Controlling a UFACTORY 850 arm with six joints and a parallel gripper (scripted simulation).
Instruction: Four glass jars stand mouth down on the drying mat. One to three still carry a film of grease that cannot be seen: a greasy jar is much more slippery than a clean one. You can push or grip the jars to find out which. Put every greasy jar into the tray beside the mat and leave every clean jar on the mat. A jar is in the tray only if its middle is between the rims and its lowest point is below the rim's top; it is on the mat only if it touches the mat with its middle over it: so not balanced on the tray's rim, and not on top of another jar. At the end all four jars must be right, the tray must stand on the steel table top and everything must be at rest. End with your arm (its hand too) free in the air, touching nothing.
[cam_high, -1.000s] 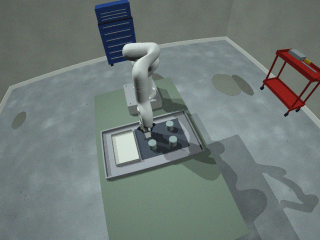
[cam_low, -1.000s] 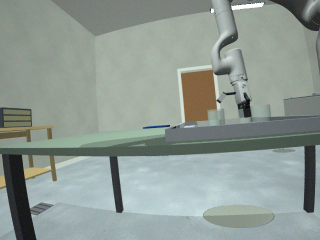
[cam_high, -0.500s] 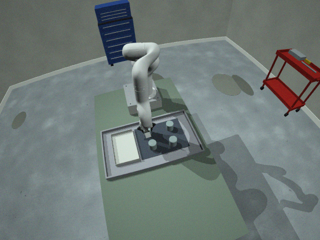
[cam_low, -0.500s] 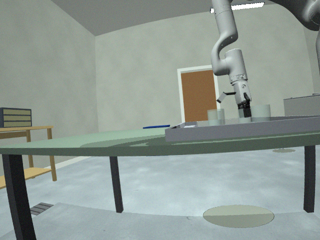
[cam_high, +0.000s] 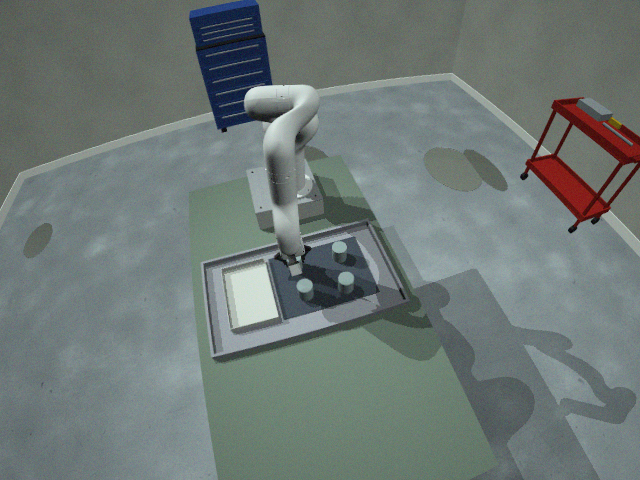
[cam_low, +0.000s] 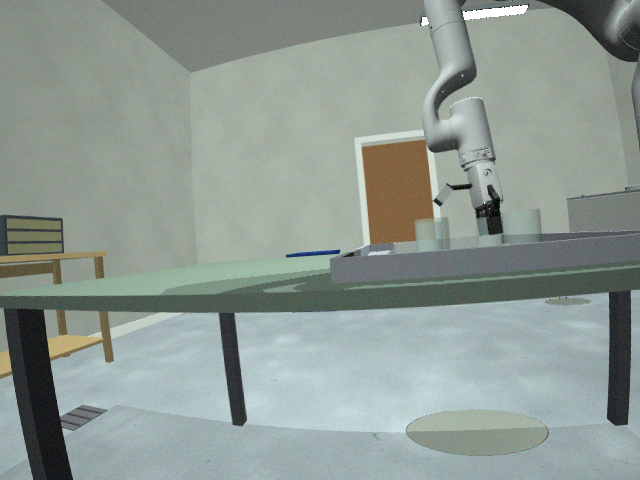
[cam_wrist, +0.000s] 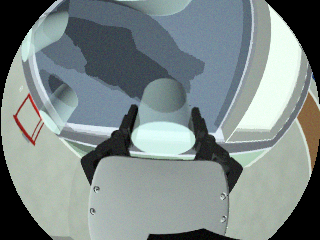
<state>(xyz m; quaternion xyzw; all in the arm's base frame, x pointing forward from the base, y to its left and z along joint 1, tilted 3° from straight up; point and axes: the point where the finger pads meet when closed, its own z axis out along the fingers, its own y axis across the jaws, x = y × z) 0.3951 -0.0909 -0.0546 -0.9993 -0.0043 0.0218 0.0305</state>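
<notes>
Now: hand 220 mm to the left of the white tray, 80 mm short of it and 40 mm above it. The rest, counted from my hand: rimmed steel table top: 90 mm ahead, 50 mm below, 10 mm to the right; then dark drying mat: 100 mm to the left, 80 mm ahead, 50 mm below.
</notes>
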